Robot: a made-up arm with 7 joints.
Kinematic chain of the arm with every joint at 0, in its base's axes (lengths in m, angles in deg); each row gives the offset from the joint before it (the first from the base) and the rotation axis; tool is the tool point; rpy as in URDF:
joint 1: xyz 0 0 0.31 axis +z
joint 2: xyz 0 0 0 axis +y
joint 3: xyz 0 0 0.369 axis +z
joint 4: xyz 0.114 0 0 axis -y
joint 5: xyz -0.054 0 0.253 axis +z
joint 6: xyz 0 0 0 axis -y
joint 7: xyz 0.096 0 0 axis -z
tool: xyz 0 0 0 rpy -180 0 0
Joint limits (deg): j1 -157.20..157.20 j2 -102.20..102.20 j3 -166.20..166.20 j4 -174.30..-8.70 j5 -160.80..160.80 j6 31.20..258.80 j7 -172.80..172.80
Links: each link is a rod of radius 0.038 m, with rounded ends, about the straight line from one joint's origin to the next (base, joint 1, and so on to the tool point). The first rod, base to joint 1, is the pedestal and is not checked.
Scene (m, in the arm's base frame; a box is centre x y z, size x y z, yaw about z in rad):
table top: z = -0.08
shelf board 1: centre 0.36 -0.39 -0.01 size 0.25 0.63 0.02 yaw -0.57
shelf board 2: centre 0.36 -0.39 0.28 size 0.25 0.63 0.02 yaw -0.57
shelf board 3: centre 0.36 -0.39 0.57 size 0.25 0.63 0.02 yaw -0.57
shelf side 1: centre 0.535 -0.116 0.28 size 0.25 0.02 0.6 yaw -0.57
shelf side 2: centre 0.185 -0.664 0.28 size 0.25 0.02 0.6 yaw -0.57
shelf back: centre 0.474 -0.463 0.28 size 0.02 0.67 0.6 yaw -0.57
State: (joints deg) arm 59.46 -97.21 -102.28 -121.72 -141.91 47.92 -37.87
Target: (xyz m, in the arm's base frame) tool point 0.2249 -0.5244 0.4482
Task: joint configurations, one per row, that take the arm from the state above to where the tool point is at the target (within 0.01 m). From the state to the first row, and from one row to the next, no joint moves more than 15 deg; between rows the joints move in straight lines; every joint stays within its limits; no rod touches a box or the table.
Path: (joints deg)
1: 49.09 -93.75 -105.98 -134.25 -139.60 48.04 -37.87
2: 38.71 -90.28 -109.68 -146.78 -137.30 48.17 -37.87
3: 34.49 -88.50 -95.24 -145.87 -139.37 49.75 -37.87
4: 30.26 -86.72 -80.80 -144.95 -141.43 51.34 -37.87
5: 26.03 -84.93 -66.36 -144.04 -143.50 52.93 -37.87
6: 37.55 -82.59 -70.16 -132.14 -144.45 51.59 -37.87
7: 49.07 -80.24 -73.97 -120.24 -145.41 50.25 -37.87
8: 60.59 -77.90 -77.77 -108.35 -146.36 48.91 -37.87

